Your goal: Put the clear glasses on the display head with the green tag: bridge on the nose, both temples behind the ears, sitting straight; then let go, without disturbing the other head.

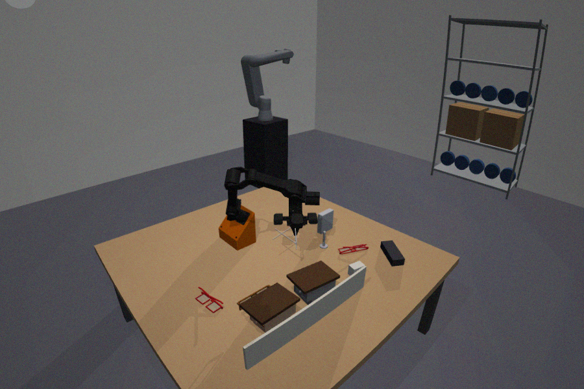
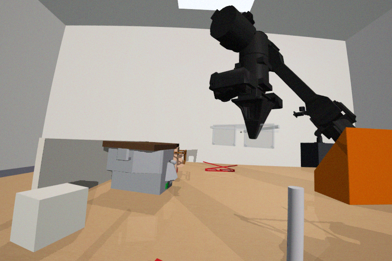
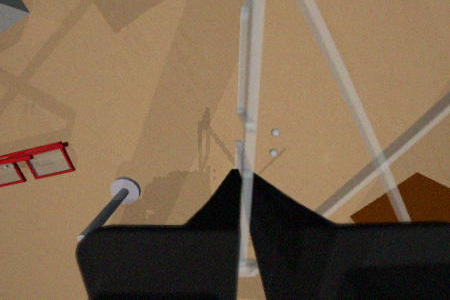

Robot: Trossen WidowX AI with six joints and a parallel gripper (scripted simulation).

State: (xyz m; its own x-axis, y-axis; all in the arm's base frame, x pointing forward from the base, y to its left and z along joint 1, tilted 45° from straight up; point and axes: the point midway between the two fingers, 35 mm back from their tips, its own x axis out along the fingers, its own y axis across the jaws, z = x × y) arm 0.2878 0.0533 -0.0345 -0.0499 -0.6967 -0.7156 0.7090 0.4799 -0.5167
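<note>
Right now the grey stand post is 170 mm to the left of my gripper tip, 110 mm below it and 30 mm ahead of it. Also, from my gripper tip: grey display head 200 mm ahead, 140 mm to the right, 70 mm below; then white block 270 mm ahead, 100 mm below, 90 mm to the left; then white panel 320 mm ahead, 260 mm to the right, 80 mm below.
</note>
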